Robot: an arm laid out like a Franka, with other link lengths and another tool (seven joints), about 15 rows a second.
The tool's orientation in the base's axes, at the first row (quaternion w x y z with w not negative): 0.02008 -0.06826 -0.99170 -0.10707
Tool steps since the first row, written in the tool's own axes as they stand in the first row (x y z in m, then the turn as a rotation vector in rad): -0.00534 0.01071 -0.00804 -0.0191 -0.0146 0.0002; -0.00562 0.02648 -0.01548 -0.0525 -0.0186 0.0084; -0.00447 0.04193 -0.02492 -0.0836 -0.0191 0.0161; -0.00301 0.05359 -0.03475 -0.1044 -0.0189 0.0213; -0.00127 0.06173 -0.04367 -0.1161 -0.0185 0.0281; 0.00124 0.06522 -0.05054 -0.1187 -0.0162 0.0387; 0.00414 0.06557 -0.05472 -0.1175 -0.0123 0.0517; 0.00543 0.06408 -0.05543 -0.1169 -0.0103 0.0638; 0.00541 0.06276 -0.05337 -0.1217 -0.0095 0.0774; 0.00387 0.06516 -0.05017 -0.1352 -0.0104 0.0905
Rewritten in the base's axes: 0.00698 0.00794 0.00980 0.0169 -0.0166 -0.0043; 0.00965 0.02156 0.02036 0.0492 -0.0231 -0.0150; 0.01091 0.03463 0.03287 0.0797 -0.0260 -0.0243; 0.01134 0.04399 0.04500 0.1002 -0.0274 -0.0304; 0.01098 0.05018 0.05550 0.1116 -0.0271 -0.0376; 0.00916 0.05241 0.06308 0.1143 -0.0229 -0.0476; 0.00644 0.05223 0.06739 0.1133 -0.0162 -0.0594; 0.00497 0.05080 0.06784 0.1127 -0.0116 -0.0708; 0.00476 0.04997 0.06555 0.1172 -0.0085 -0.0842; 0.00654 0.05277 0.06285 0.1301 -0.0083 -0.0979
